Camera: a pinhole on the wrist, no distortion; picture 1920 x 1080 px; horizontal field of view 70.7 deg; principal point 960.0 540.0 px. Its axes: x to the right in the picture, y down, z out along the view. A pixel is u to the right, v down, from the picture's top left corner.
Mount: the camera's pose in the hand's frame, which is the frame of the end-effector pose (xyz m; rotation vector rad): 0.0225 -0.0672 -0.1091 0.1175 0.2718 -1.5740
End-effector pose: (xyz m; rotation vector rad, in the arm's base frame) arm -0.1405 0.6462 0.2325 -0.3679 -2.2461 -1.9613
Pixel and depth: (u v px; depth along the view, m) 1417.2 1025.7 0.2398
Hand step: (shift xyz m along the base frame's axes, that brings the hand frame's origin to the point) -0.1741 0.0799 -0.1751
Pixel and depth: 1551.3 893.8 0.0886
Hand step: -0.0873 -0.0454 -0.1019
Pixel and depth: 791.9 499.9 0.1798
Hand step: -0.0539 0.0618 -0.0865
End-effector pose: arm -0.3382 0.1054 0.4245 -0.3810 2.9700 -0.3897
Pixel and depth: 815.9 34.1 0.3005
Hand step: 0.1133 -0.1343 -0.1569
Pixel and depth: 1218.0 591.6 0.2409
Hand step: 0.0051 -0.2002 -0.0655
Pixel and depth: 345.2 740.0 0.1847
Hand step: -0.0462 -0.0680 -0.0810
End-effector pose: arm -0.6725 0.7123 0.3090 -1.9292 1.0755 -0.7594
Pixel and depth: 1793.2 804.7 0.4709
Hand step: 0.4687 0.1124 0.2762
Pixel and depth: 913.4 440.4 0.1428
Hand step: 0.0761 0.0205 0.0700
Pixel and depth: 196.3 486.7 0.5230
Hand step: 0.3597 0.0785 -0.3109
